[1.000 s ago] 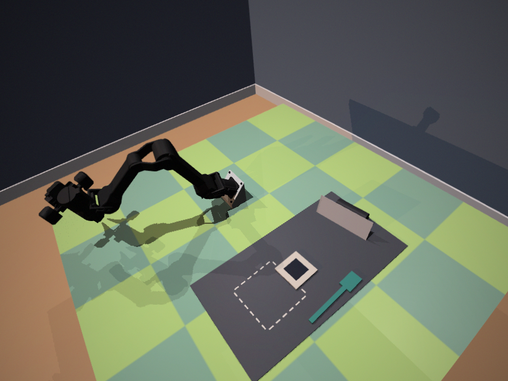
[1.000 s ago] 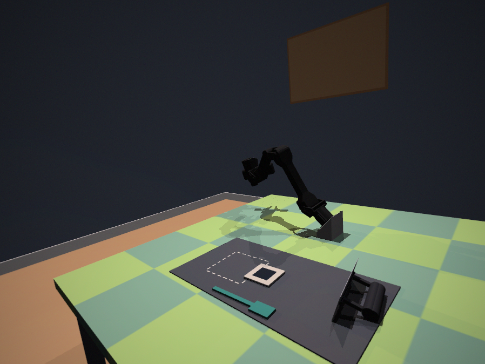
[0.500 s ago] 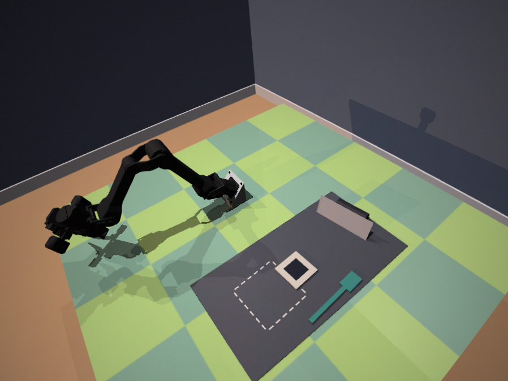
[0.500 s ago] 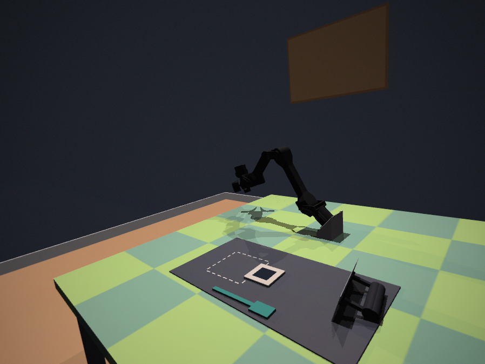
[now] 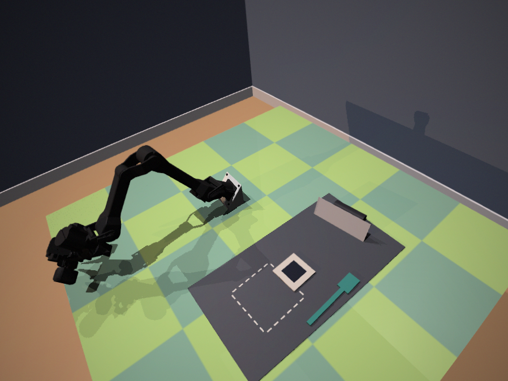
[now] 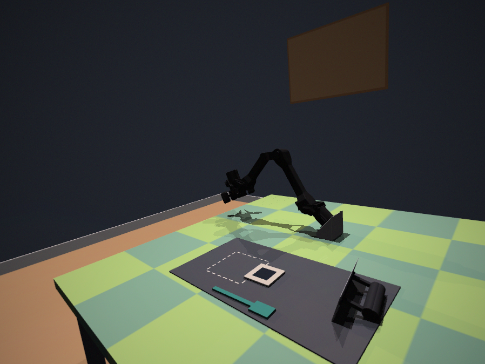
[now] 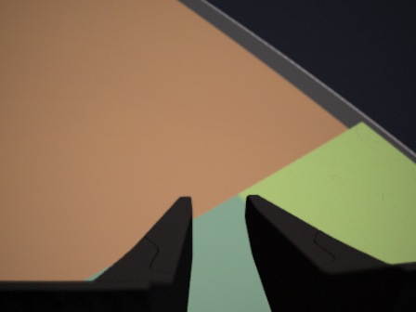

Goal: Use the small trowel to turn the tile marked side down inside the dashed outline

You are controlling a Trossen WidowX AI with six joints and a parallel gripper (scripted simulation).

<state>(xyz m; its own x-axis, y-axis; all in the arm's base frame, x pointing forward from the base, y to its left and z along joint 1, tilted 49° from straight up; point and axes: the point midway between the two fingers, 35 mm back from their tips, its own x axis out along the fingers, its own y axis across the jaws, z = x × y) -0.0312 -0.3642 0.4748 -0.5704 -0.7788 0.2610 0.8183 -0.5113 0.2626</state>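
The teal trowel is 680 mm to the left of my gripper tip, 590 mm ahead of it and 80 mm below it. Round my gripper tip: tile: 620 mm to the left, 450 mm ahead, 80 mm below; then dark mat: 650 mm to the left, 450 mm ahead, 110 mm below.
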